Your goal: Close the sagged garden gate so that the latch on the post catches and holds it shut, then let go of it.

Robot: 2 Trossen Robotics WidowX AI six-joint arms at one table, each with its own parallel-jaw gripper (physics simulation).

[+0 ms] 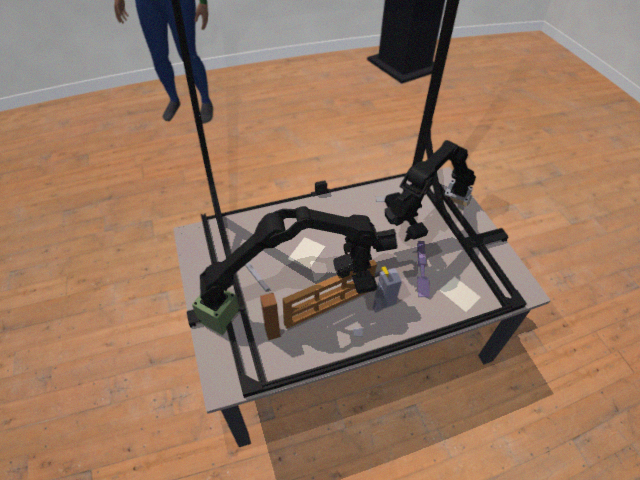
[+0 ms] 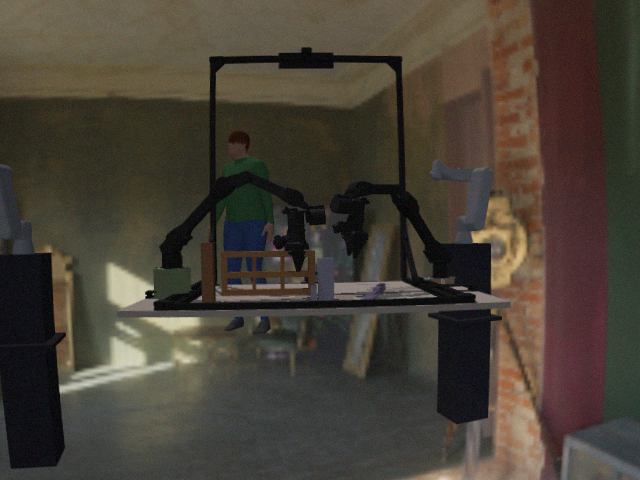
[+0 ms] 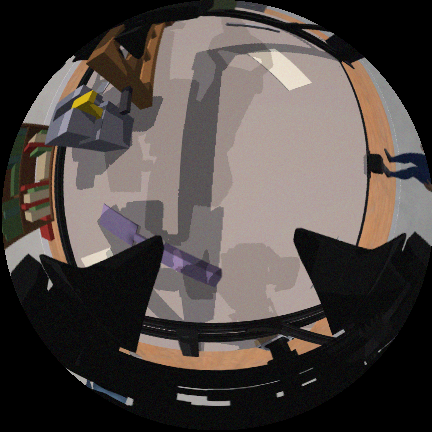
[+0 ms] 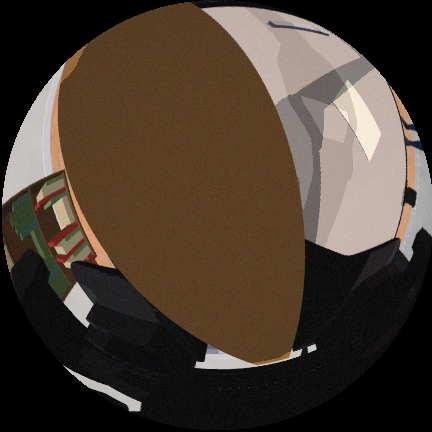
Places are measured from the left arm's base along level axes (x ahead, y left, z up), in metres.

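Pixels of known places: left gripper, fingertip midpoint: (image 1: 398,231) (image 2: 351,257) (image 3: 230,239); right gripper, fingertip midpoint: (image 2: 298,271) (image 3: 130,58); left arm's base, origin of the base link: (image 1: 459,190) (image 2: 439,277) (image 3: 276,342); right arm's base, origin of the base link: (image 1: 214,299) (image 2: 171,268).
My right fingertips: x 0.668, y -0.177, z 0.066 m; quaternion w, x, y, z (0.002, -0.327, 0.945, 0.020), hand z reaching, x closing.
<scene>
Ahead of a thing's pixels: the offset from my right fingertips to its middle. "pt": to the spot under its first point.
The brown gate @(0.084 m ahead, 0.010 m right, 0.010 m down) (image 1: 287,313) (image 2: 224,273) (image 3: 143,94) stands upright between the brown hinge post @(pt 0.266 m ahead, 0.168 m right, 0.046 m up) (image 1: 270,316) (image 2: 207,273) and the grey latch post @(pt 0.015 m back, 0.110 m left, 0.001 m down) (image 1: 391,291) (image 2: 325,279) (image 3: 114,135). The latch post has a yellow latch piece @(pt 0.052 m back, 0.068 m left, 0.042 m up) (image 1: 385,270) (image 3: 86,100) on top. The gate's free end is close beside the latch post; whether the latch has caught cannot be told. My right gripper (image 1: 354,276) (image 2: 298,266) (image 4: 240,230) is shut on the gate near its free end. My left gripper (image 1: 413,230) (image 2: 353,253) (image 3: 230,239) is open and empty, above the table behind the latch post.
A purple tool-like object @(pt 0.147 m back, 0.194 m left, 0.088 m down) (image 1: 423,286) (image 3: 117,224) lies right of the latch post, near and below my left gripper. Cream patches @(0.094 m back, 0.239 m right, 0.093 m down) (image 1: 307,251) @(0.181 m back, 0.321 m left, 0.093 m down) (image 1: 461,295) and a thin grey strip @(0.082 m ahead, 0.347 m right, 0.089 m down) (image 1: 258,277) are on the table. Black frame rails run along the table's edges.
</scene>
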